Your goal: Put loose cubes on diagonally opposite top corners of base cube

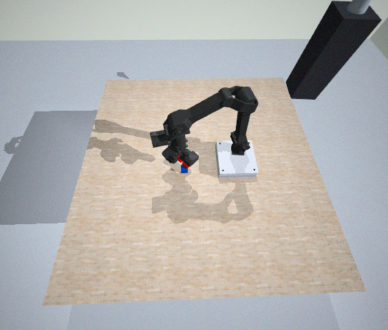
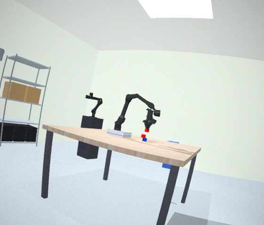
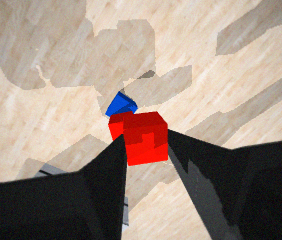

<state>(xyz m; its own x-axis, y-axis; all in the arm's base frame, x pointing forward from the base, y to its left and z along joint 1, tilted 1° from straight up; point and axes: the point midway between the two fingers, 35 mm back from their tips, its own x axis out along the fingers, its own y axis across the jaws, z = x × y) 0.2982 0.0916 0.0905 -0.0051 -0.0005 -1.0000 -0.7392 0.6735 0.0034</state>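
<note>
Right now my gripper tip is 100 mm above the blue cube, 20 mm to the right of it and 20 mm past it.
</note>
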